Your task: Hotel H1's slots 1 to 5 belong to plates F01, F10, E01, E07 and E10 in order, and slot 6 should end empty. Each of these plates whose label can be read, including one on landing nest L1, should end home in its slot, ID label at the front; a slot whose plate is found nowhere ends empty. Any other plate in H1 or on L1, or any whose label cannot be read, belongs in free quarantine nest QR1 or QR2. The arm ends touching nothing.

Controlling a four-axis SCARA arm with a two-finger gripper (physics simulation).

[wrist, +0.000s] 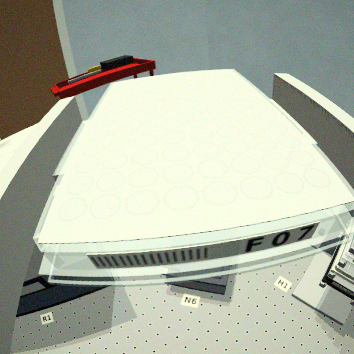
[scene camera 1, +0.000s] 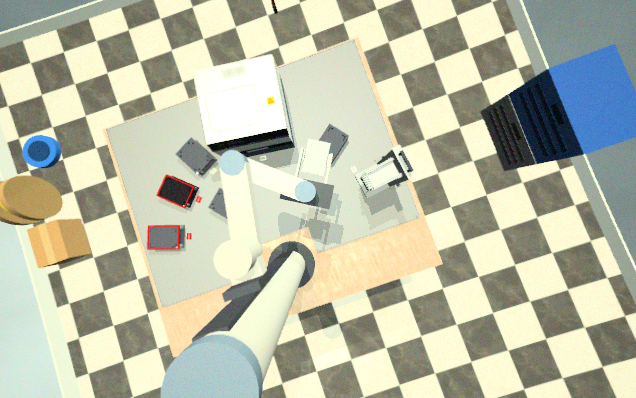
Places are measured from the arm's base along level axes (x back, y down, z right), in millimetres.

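Pixels of known places: gripper, fingertip midpoint: (wrist: 176, 96) (scene camera 1: 317, 151).
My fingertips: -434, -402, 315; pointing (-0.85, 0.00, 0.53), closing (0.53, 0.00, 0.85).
Ahead of a thing's pixels: the offset from my fingertips to its top centre, as dx, dy, dz. "spot": to the spot under its first point.
My gripper (scene camera 1: 315, 155) (wrist: 176, 96) is shut on a pale, clear-edged plate, F07 @[+19, -3, -12] (scene camera 1: 316, 163) (wrist: 200, 172), its ID label facing the wrist camera. It holds the plate level above the table, between the white instrument and hotel H1 @[spot: +142, +381, +207] (wrist: 320, 290). In the scene view the hotel stands near the table's right edge, with a black handle @[spot: +146, +43, +313] (scene camera 1: 406, 161). Its plates' labels cannot be read. Two red-edged nests @[spot: -132, +339, -750] (scene camera 1: 176, 191) @[spot: +75, +339, -882] (scene camera 1: 164, 237) lie on the left; their tags cannot be read there, nor can I tell which nest is L1.
Nest N6 @[-100, +333, +95] (scene camera 1: 336, 139) (wrist: 205, 284) lies partly beneath the held plate. Grey nests @[spot: -273, +339, -597] (scene camera 1: 195, 156) @[spot: +5, +339, -568] (scene camera 1: 217, 204) lie left of and partly under the arm. A large white instrument @[-369, +143, -242] (scene camera 1: 235, 107) stands at the back. A dark part @[spot: -172, +364, -197] (wrist: 65, 295) by tag R1 shows low in the wrist view.
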